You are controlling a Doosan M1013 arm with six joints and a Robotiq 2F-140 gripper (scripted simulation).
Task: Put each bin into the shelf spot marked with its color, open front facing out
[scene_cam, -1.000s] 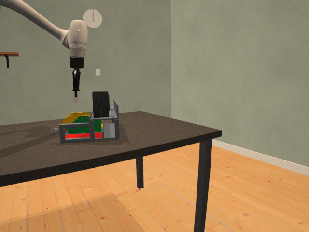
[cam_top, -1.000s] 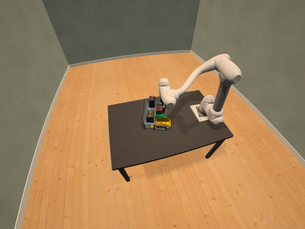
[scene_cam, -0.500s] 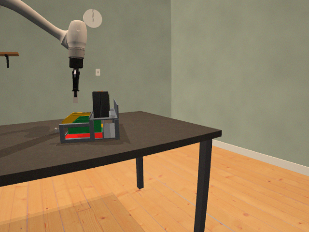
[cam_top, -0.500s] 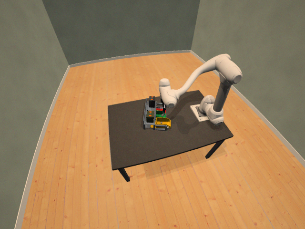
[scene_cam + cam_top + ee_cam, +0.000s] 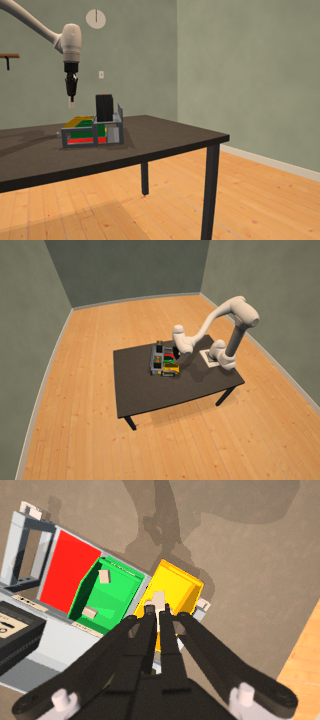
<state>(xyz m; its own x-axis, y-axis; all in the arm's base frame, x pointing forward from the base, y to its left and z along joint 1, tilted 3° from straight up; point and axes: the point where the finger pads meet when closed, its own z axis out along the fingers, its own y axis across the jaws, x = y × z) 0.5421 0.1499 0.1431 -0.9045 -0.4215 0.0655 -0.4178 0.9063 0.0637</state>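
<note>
My hand is 40 mm short of the yellow bin, 20 mm to the right of it and 130 mm above it. The rest, counted from my hand: green bin 80 mm ahead, 100 mm to the right, 140 mm below.
</note>
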